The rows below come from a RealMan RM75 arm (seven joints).
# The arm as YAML. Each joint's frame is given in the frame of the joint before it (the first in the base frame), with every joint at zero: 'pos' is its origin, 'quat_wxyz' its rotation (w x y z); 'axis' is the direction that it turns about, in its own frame. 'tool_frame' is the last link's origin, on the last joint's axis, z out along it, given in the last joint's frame.
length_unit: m
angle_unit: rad
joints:
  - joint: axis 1
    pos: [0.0, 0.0, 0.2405]
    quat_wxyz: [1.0, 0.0, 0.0, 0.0]
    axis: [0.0, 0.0, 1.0]
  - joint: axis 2
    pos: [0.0, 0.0, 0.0]
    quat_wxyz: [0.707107, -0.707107, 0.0, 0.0]
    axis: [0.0, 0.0, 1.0]
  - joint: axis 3
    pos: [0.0, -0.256, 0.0]
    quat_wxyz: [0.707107, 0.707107, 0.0, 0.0]
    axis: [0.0, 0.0, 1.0]
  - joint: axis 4
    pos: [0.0, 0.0, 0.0]
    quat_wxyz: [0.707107, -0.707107, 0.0, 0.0]
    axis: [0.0, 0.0, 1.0]
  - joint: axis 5
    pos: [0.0, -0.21, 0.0]
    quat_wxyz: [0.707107, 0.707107, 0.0, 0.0]
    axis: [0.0, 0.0, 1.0]
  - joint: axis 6
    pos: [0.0, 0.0, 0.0]
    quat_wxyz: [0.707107, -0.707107, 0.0, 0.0]
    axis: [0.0, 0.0, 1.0]
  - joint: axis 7
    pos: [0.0, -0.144, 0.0]
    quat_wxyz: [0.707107, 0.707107, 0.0, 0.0]
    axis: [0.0, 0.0, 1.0]
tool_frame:
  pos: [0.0, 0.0, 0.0]
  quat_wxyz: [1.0, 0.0, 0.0, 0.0]
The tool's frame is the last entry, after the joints.
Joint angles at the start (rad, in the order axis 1, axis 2, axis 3, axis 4, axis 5, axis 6, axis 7):
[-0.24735 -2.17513 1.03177 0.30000 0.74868 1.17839 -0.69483]
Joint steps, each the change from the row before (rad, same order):
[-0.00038 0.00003 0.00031 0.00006 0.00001 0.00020 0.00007]
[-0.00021 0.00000 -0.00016 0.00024 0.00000 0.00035 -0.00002]
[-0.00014 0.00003 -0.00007 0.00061 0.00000 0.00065 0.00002]
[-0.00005 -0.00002 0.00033 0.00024 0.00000 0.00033 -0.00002]
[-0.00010 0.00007 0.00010 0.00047 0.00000 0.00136 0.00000]
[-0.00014 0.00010 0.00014 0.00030 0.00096 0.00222 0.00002]
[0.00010 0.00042 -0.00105 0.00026 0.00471 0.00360 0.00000]
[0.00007 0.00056 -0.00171 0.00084 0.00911 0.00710 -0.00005]
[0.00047 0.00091 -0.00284 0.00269 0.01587 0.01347 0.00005]
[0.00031 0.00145 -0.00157 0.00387 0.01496 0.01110 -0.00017]
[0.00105 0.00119 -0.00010 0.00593 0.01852 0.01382 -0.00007]
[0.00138 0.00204 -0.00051 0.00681 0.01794 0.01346 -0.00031]
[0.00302 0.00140 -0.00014 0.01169 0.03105 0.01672 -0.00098]
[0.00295 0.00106 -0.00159 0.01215 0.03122 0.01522 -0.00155]
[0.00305 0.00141 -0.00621 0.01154 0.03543 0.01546 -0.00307]
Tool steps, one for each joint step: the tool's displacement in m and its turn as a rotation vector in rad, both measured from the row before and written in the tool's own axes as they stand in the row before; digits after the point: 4 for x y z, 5 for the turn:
[0.0001 0.0001 0.0002 -0.00074 0.00022 0.00027]
[0.0001 0.0000 0.0001 -0.00033 0.00062 0.00015]
[0.0003 0.0000 0.0001 -0.00063 0.00104 0.00045]
[0.0001 0.0001 0.0001 -0.00061 0.00030 0.00018]
[0.0003 0.0001 0.0001 -0.00116 0.00138 0.00040]
[0.0003 0.0003 0.0001 -0.00241 0.00135 0.00072]
[0.0002 0.0004 -0.0001 -0.00464 0.00057 0.00216]
[0.0005 0.0010 0.0000 -0.00960 0.00136 0.00414]
[0.0011 0.0018 0.0000 -0.01762 0.00379 0.00791]
[0.0012 0.0015 0.0002 -0.01694 0.00268 0.00876]
[0.0014 0.0023 0.0003 -0.02255 0.00293 0.01111]
[0.0017 0.0017 0.0001 -0.02136 0.00332 0.01183]
[0.0015 0.0033 0.0002 -0.03333 -0.00005 0.01757]
[0.0014 0.0030 0.0002 -0.03143 -0.00076 0.01671]
[0.0013 0.0025 -0.0003 -0.03016 -0.00232 0.01573]

